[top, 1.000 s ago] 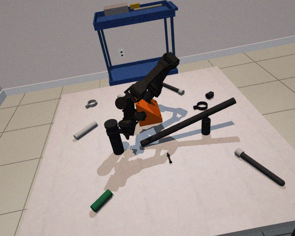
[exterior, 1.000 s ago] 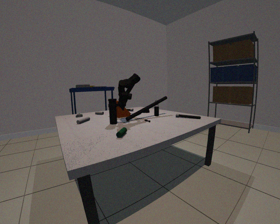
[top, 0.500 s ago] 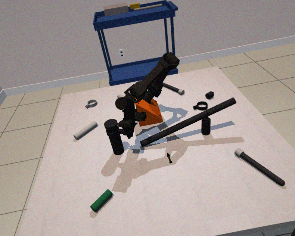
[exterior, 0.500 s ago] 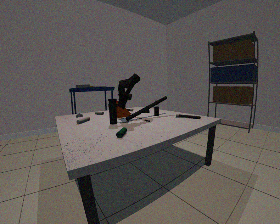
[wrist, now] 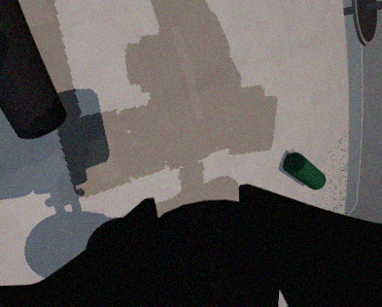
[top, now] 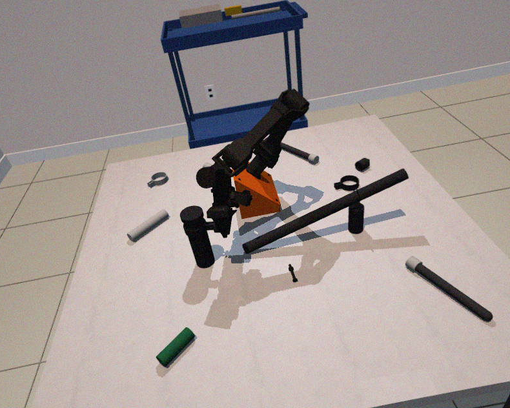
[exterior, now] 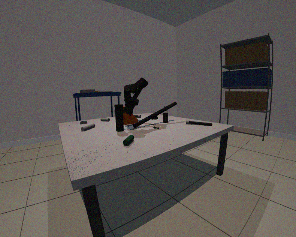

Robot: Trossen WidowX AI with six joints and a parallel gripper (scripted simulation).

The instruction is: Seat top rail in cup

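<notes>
The bolt lies 18 cm to the left of my gripper tip, 11 cm below it and 8 cm ahead of it. Round my gripper tip: short post 41 cm to the left, 8 cm behind, 2 cm below; then green cylinder 28 cm ahead, 15 cm to the right, 10 cm below; then white cylinder 30 cm to the right, 24 cm behind, 10 cm below.
</notes>
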